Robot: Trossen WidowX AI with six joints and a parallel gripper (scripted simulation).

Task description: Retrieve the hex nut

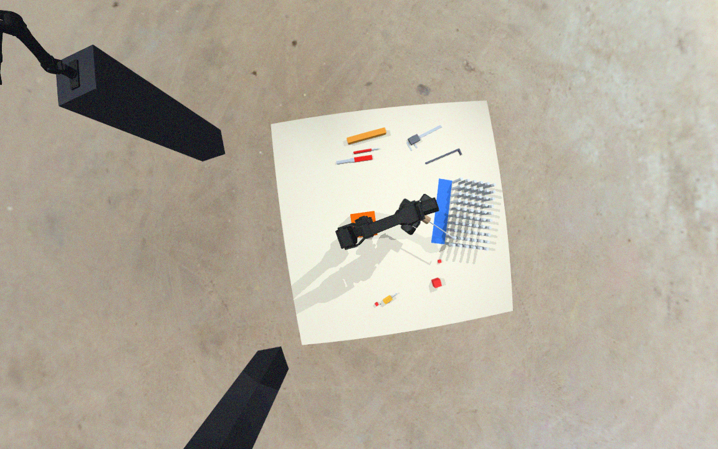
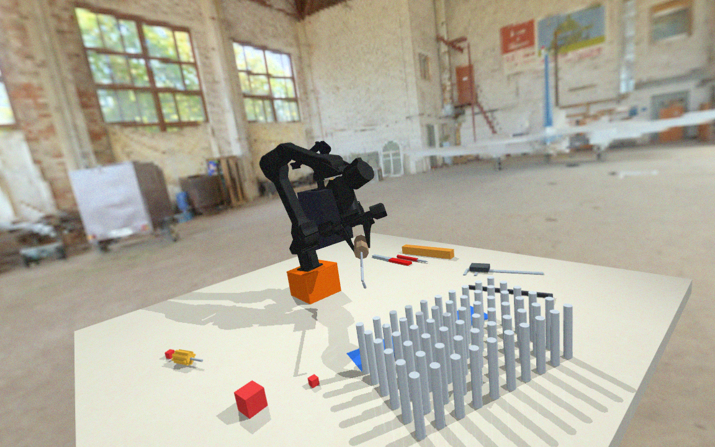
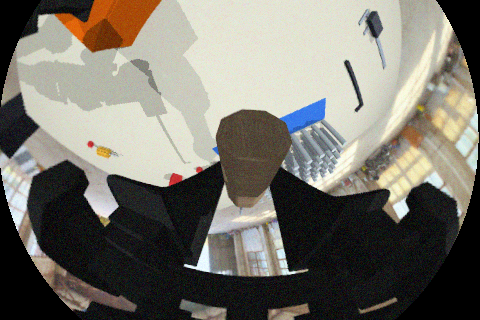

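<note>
Now: gripper tip 180 mm short of the blue taped strip, 10 mm to the left of it and 190 mm above it. Also, from my gripper tip: small yellow screwdriver (240 mm behind, 410 mm to the right, 170 mm below); orange bar (140 mm behind, 500 mm to the left, 170 mm below).
</note>
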